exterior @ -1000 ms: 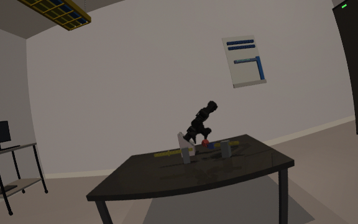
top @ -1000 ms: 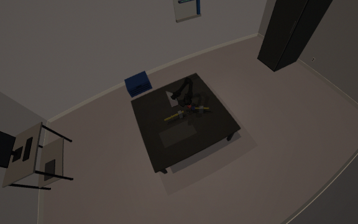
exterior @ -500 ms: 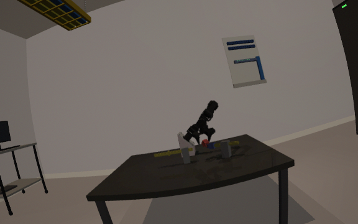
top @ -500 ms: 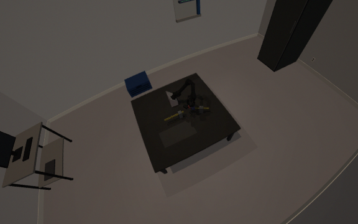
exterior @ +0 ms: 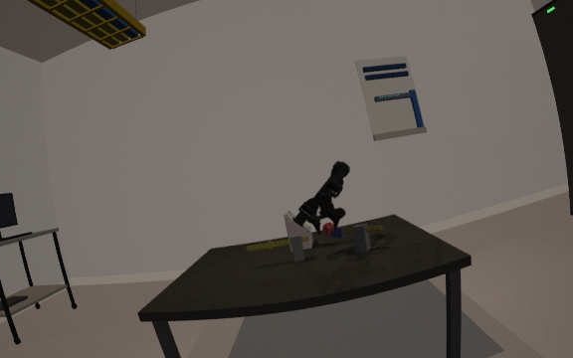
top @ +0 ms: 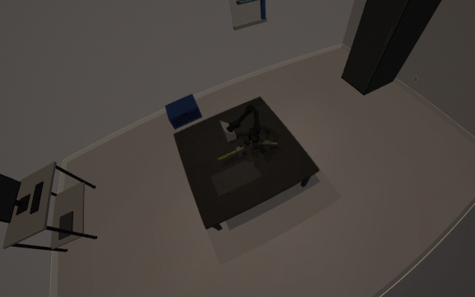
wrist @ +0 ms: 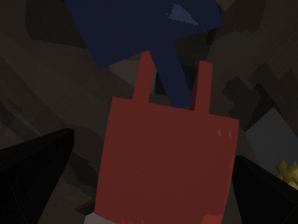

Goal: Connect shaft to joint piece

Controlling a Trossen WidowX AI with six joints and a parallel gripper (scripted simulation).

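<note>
The red square joint piece is 20 mm ahead of my gripper tip, 10 mm to the left of it and 20 mm above it.
</note>
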